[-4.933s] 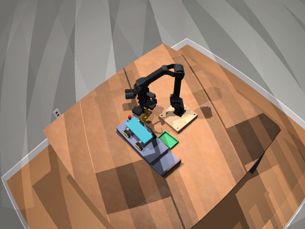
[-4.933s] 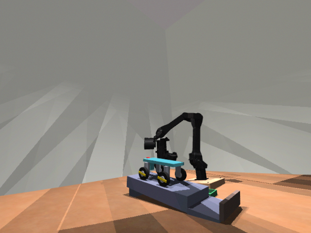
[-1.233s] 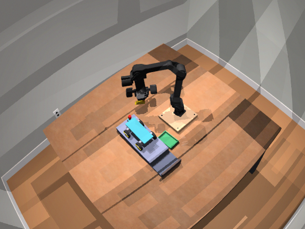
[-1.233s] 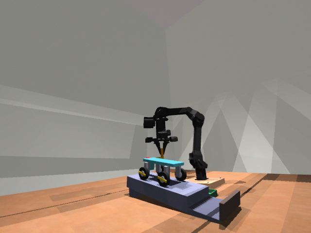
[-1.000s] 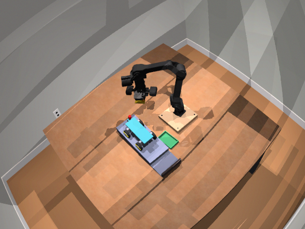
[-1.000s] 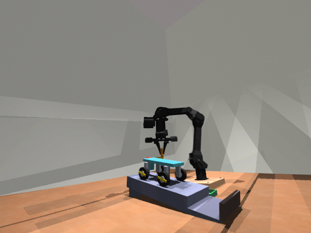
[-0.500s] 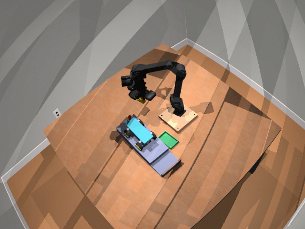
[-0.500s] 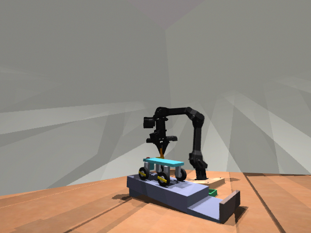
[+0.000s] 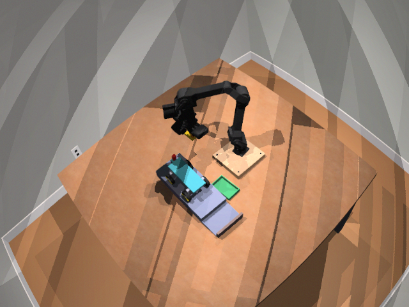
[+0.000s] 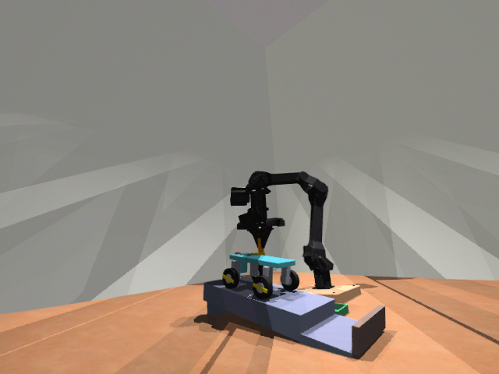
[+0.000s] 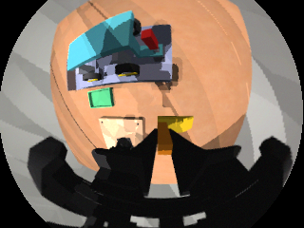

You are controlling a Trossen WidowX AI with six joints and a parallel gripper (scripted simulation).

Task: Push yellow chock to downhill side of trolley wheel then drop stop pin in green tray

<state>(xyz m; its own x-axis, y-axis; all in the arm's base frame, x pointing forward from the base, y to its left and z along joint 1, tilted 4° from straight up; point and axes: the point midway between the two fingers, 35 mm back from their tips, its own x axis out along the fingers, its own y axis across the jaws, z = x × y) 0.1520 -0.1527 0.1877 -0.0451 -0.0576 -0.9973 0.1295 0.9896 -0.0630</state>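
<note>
Now: the trolley 170 mm ahead of my gripper tip, 100 mm to the left of it and 60 mm below it. Also, from my gripper tip: dark stop wall (380 mm to the left, 210 mm ahead, 140 mm below); yellow chock (20 mm to the right, 10 mm below); green tray (230 mm to the left, 180 mm below, 60 mm ahead).
</note>
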